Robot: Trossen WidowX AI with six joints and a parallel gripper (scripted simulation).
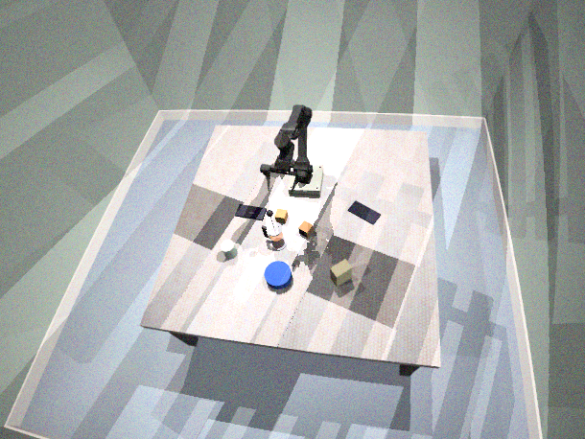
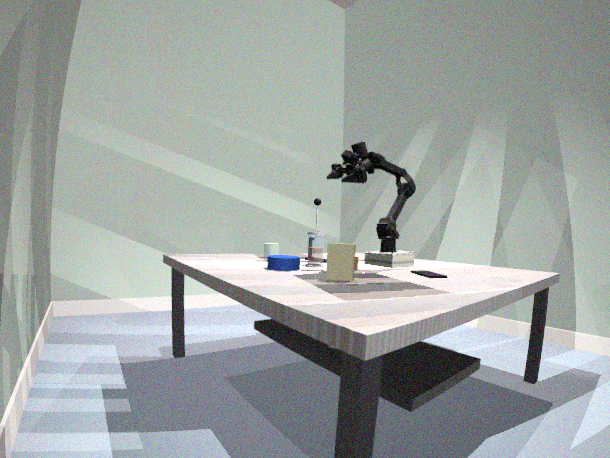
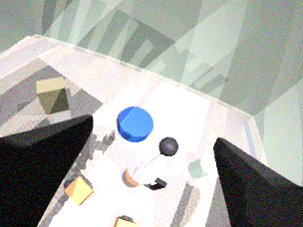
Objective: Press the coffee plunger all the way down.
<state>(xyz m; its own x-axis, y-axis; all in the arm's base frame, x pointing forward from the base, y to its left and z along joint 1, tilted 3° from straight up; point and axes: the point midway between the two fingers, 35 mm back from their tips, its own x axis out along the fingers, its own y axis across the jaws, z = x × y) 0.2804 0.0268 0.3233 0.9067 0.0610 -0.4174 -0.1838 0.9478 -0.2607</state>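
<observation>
Right now my gripper tip is 50 mm short of the coffee press, 60 mm to the left of it and 230 mm above it. Round my gripper tip: blue round tin 220 mm ahead, 20 mm to the left, 330 mm below; then cream block 140 mm ahead, 290 mm to the left, 300 mm below.
</observation>
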